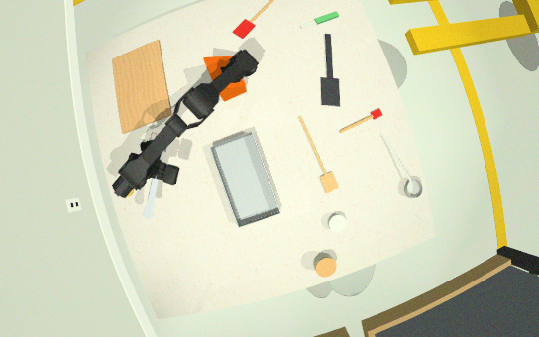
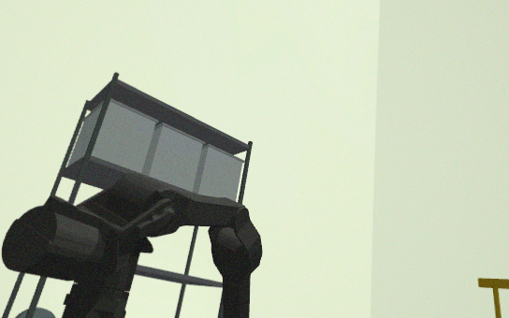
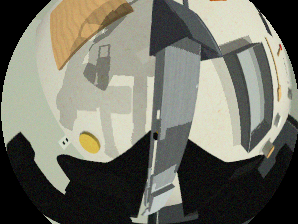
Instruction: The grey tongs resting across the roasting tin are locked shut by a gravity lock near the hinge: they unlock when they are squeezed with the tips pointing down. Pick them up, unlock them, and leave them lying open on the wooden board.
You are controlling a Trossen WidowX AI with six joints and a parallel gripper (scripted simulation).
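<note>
Now: gripper tip 39 cm past the wooden board, 3 cm to the left of it and 12 cm above it. The rest, counted from my gripper tip: green-handled tool (37 cm behind, 77 cm to the left, 12 cm below); black spatula (13 cm behind, 71 cm to the left, 12 cm below); roasting tin (14 cm ahead, 25 cm to the left, 10 cm below).
</note>
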